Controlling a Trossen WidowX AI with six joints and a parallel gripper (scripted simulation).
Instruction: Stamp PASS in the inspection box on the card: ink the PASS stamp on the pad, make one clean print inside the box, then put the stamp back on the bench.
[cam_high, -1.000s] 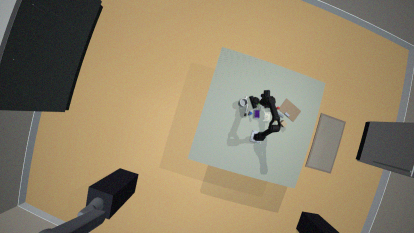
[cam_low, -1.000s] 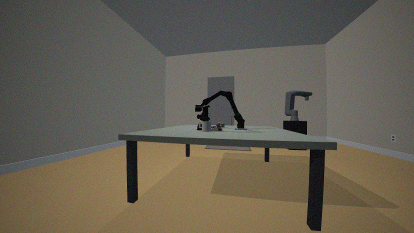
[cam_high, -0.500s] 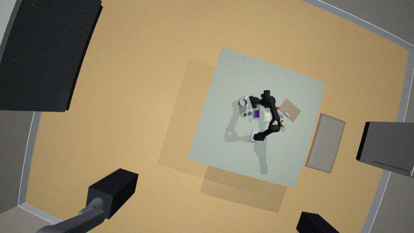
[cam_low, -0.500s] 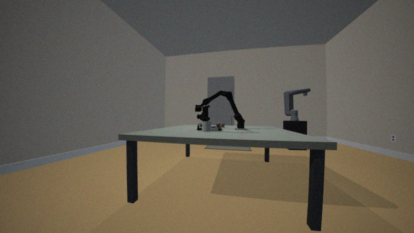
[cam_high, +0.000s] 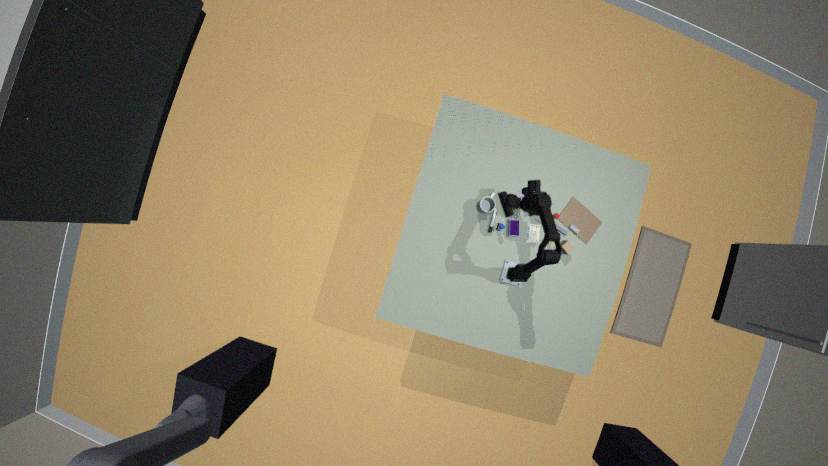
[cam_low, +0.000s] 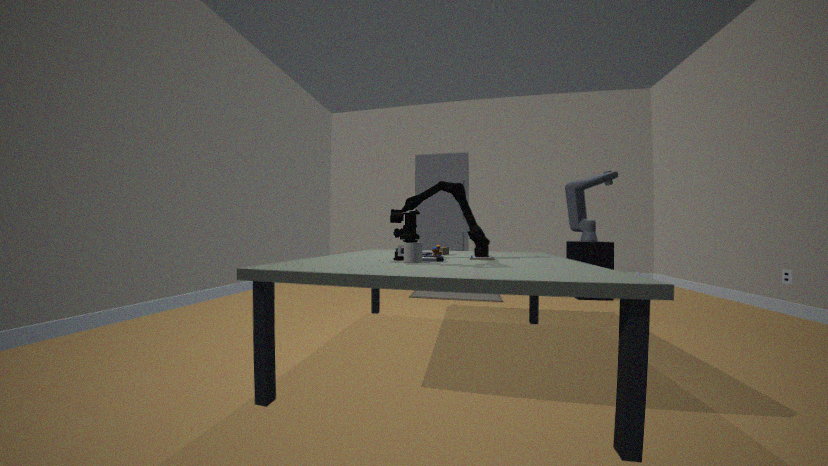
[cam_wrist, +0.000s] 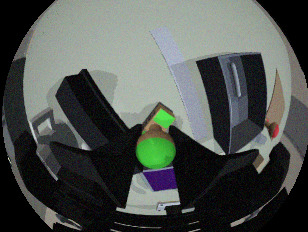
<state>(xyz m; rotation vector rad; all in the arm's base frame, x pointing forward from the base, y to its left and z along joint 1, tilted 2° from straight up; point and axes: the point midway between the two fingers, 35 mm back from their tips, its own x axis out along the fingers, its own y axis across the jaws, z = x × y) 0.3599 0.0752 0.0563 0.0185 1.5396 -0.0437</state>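
My gripper tip is 40 mm short of the grey ruler, 30 mm to the left of it and 20 mm above it. From my gripper tip the other things lie so: black bar: 60 mm to the left, 10 mm below; then black tray: 100 mm to the right, 40 mm ahead, 10 mm below; then green-knobbed stamp: right at my gripper tip.
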